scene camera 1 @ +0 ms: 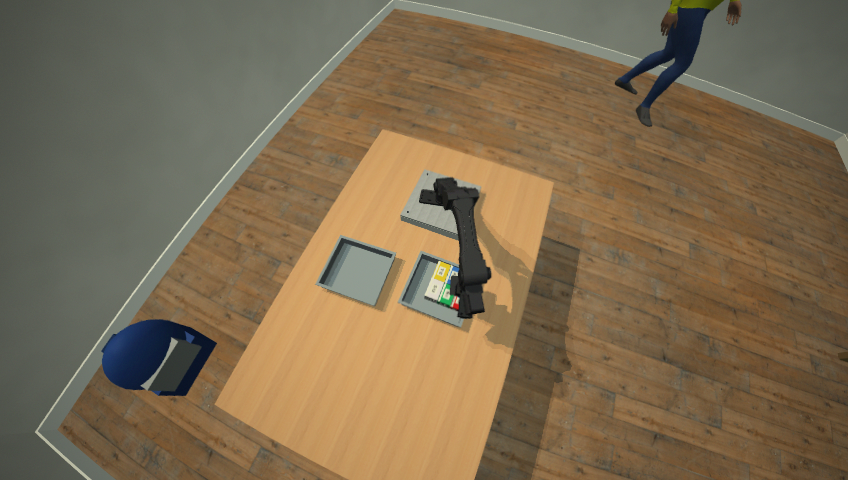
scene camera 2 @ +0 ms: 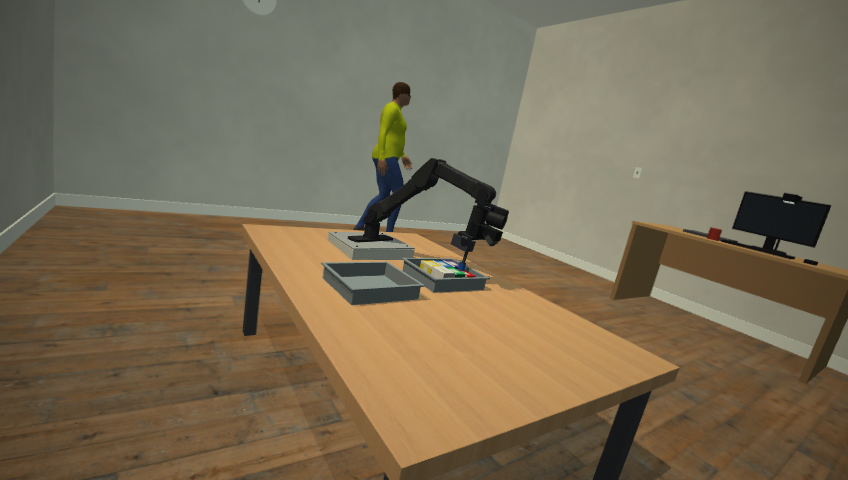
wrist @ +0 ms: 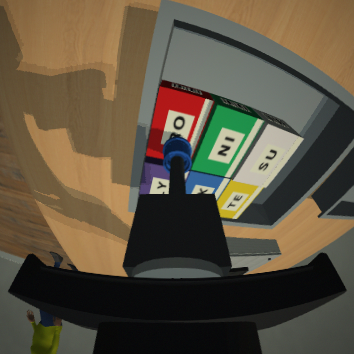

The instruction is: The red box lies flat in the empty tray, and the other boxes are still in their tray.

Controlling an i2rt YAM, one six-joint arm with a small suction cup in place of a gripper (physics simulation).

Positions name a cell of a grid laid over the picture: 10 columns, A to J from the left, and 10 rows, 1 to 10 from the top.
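There's a tray here, and you'd find it in the wrist view (F2), in scene camera 1 (E7) and in scene camera 2 (E6) too.
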